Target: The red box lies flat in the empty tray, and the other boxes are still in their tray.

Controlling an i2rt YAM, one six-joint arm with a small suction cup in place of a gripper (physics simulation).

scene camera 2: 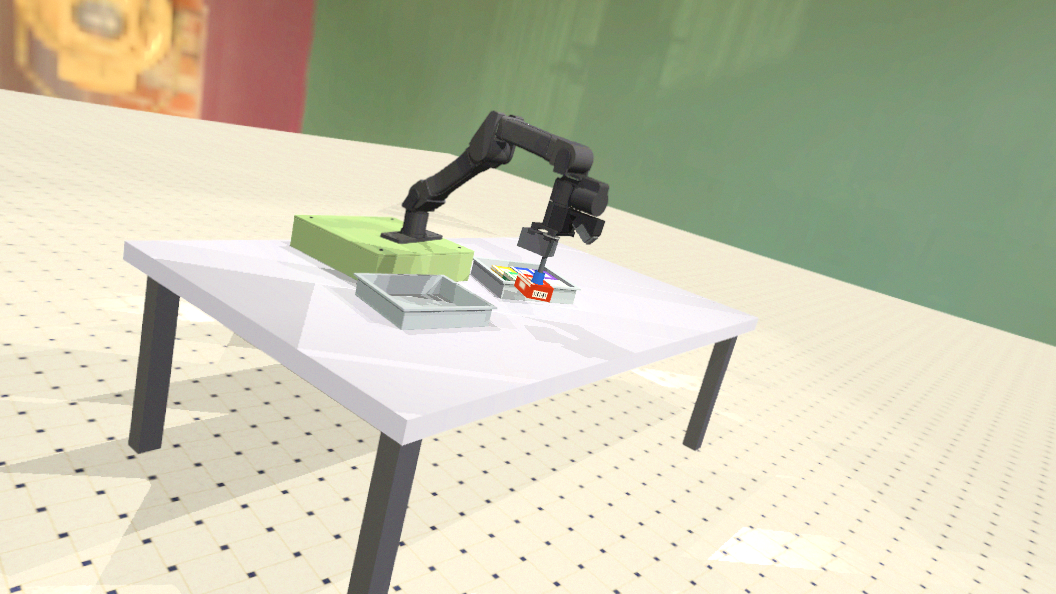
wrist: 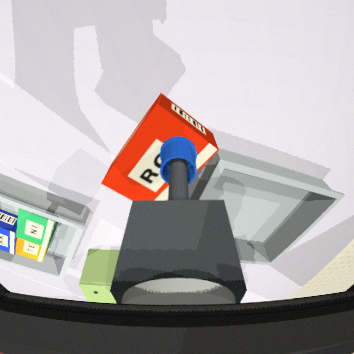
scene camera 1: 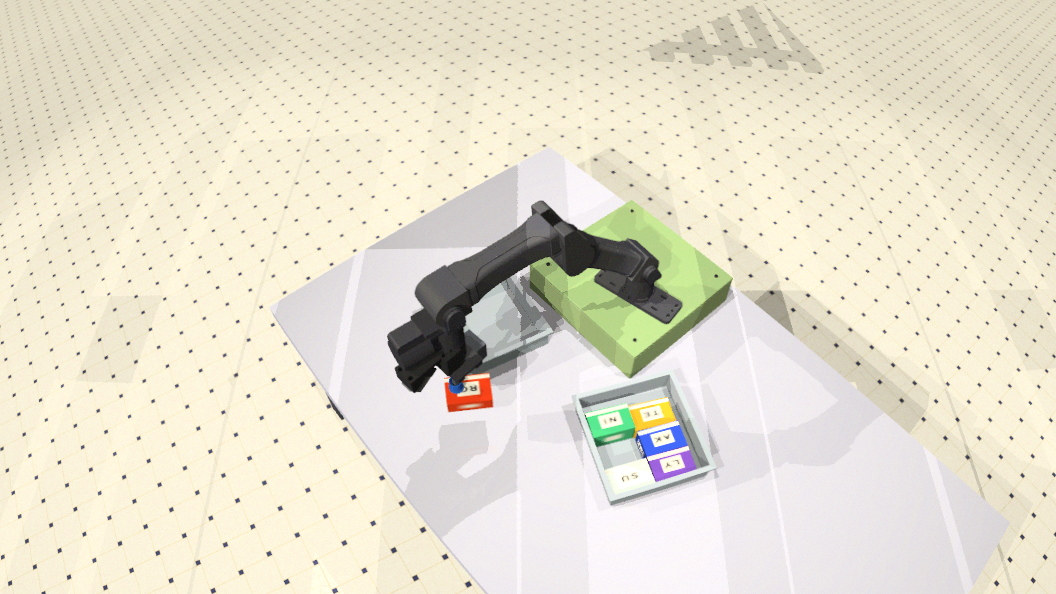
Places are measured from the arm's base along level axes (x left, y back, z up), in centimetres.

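Pixels of known places: hand at its tool point: (scene camera 2: 535, 287) (wrist: 177, 146) (scene camera 1: 456, 389); arm's base at its link origin: (scene camera 2: 412, 237) (scene camera 1: 637, 293).
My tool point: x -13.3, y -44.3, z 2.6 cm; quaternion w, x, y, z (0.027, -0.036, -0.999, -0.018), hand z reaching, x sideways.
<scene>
Ahead of a thing's pixels: the offset from my tool point to its top centre. Level surfaces: height alone.
My suction cup (scene camera 1: 456, 386) (scene camera 2: 538, 278) (wrist: 178, 155) is blue and shut on the red box @(dy +1.3, dx +1.9, dz +1.2 cm) (scene camera 1: 469, 399) (scene camera 2: 525, 287) (wrist: 131, 155), gripping its labelled top face. The box hangs level above the table, outside both trays, beside the empty tray @(dy +20.8, dx -12.2, dz -6.1 cm) (scene camera 2: 446, 318) (wrist: 300, 185). In scene camera 1 the arm hides part of that grey tray. The other tray @(dy +18.2, dx +32.8, dz -6.1 cm) (scene camera 1: 660, 492) (wrist: 67, 250) holds the green box @(dy +16.3, dx +25.8, dz -6.1 cm) (scene camera 1: 609, 422) (wrist: 33, 227), yellow box @(dy +23.3, dx +31.5, dz -7.3 cm) (scene camera 1: 652, 413) (wrist: 28, 248), blue box @(dy +19.8, dx +36.5, dz -7.1 cm) (scene camera 1: 662, 439) (wrist: 6, 235), purple box @(dy +16.2, dx +41.3, dz -7.2 cm) (scene camera 1: 672, 465) and white box @(dy +8.7, dx +36.1, dz -7.1 cm) (scene camera 1: 627, 476).
The arm stands on a green base block (scene camera 1: 590, 317) (scene camera 2: 332, 247) (wrist: 102, 265) at the back of the white table @(dz -11.1 cm) (scene camera 1: 561, 546) (scene camera 2: 354, 369). The full tray is beside the block's front corner. The table's edge (scene camera 2: 265, 343) runs past the empty tray's outer side.
</scene>
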